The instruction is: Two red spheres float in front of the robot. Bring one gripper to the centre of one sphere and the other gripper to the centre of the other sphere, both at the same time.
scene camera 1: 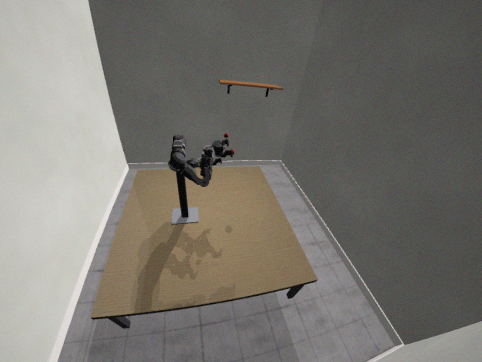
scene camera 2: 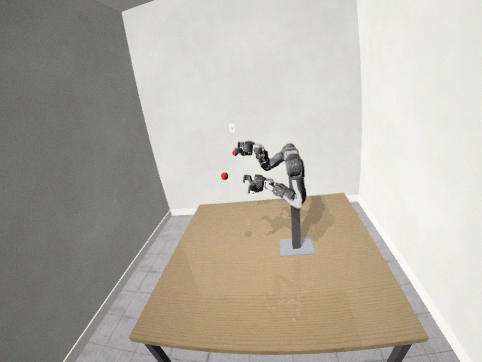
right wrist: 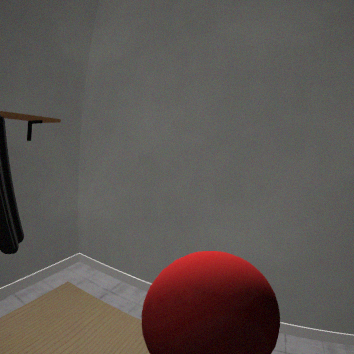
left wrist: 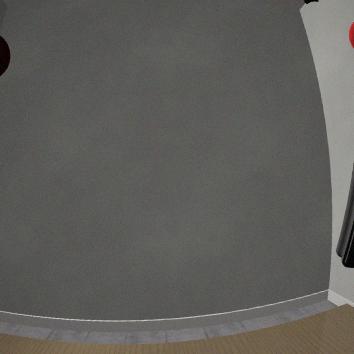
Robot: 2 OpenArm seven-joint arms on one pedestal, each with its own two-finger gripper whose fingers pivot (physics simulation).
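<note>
One red sphere (scene camera 1: 233, 151) (scene camera 2: 234, 153) (left wrist: 352, 35) is close to my right gripper (scene camera 1: 229, 147) (scene camera 2: 236, 149), which is open. In scene camera 2 a finger partly covers this sphere, and the gripper's middle looks slightly above it. It looms large low in the right wrist view (right wrist: 210, 305). The other sphere (scene camera 1: 226, 135) (scene camera 2: 224, 176) floats apart from my left gripper (scene camera 2: 245, 184), in front of it and slightly higher. A dark sphere (left wrist: 3, 55) shows at the left edge of the left wrist view. My left gripper is open, mostly hidden behind the right arm in scene camera 1.
The pedestal's base plate (scene camera 1: 178, 219) (scene camera 2: 287, 250) stands on the wooden table (scene camera 1: 260, 240) (scene camera 2: 225, 310), well below both grippers. The two forearms lie side by side. An orange-brown wall shelf (scene camera 1: 250, 84) (right wrist: 30, 118) hangs on the grey wall.
</note>
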